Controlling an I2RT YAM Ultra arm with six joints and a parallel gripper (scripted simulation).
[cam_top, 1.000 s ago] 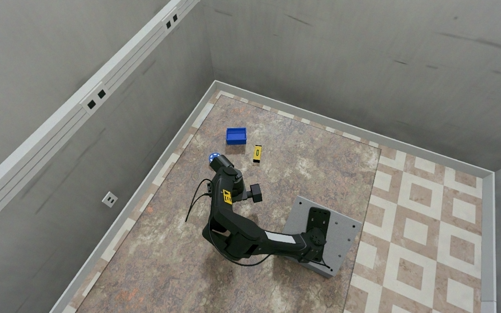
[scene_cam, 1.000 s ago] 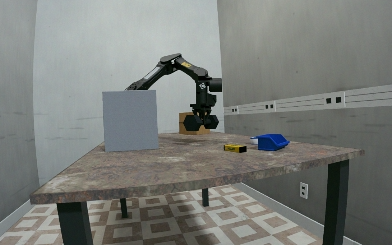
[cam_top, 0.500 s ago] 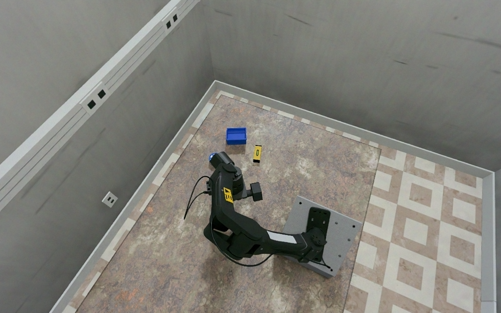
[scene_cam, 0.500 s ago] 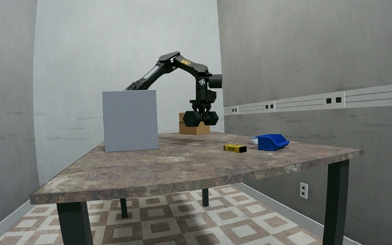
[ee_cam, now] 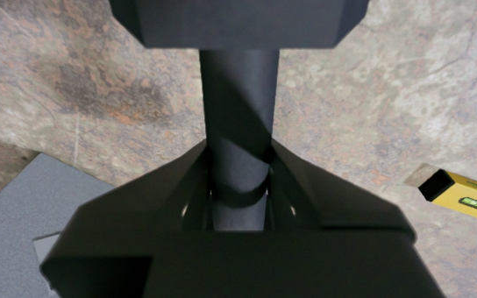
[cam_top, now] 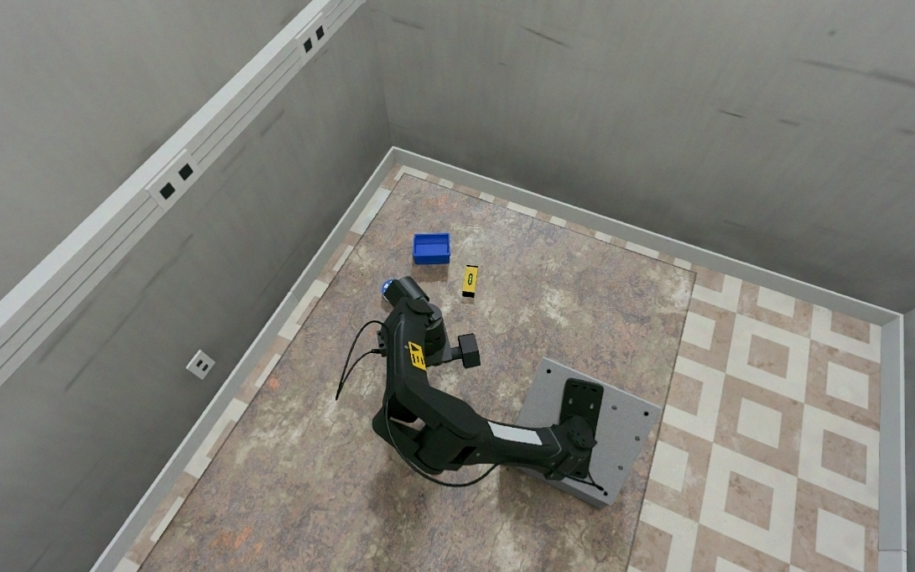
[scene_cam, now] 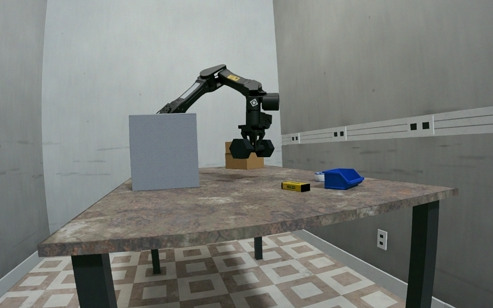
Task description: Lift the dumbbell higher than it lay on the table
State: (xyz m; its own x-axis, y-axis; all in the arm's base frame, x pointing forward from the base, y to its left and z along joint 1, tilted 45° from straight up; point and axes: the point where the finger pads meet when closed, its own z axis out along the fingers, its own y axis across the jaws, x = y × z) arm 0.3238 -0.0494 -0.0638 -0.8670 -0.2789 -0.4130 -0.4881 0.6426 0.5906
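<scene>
Right now the black dumbbell is right at my hand. Also, from my hand: blue bin (13 cm ahead, 34 cm to the right, 10 cm below); cardboard box (25 cm ahead, 64 cm to the left, 5 cm below); white round object (18 cm ahead, 19 cm to the right, 11 cm below).
</scene>
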